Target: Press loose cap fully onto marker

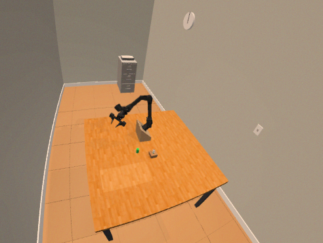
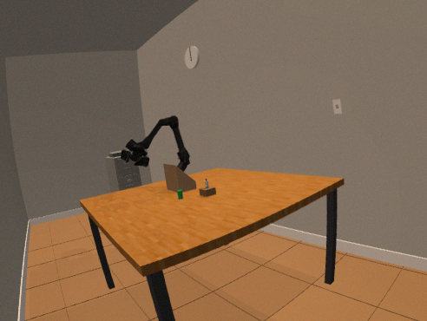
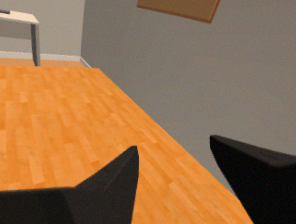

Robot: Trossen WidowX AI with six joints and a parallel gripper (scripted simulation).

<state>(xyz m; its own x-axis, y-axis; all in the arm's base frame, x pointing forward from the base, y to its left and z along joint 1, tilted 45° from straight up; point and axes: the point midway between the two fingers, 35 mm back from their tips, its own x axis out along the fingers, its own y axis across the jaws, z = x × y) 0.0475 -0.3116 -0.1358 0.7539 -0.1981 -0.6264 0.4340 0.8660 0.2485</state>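
The green cap is 230 mm to the left of my gripper tip, 220 mm below it and 160 mm ahead of it. From my gripper tip the other things lie so: holder block: 380 mm to the left, 220 mm below, 220 mm ahead.
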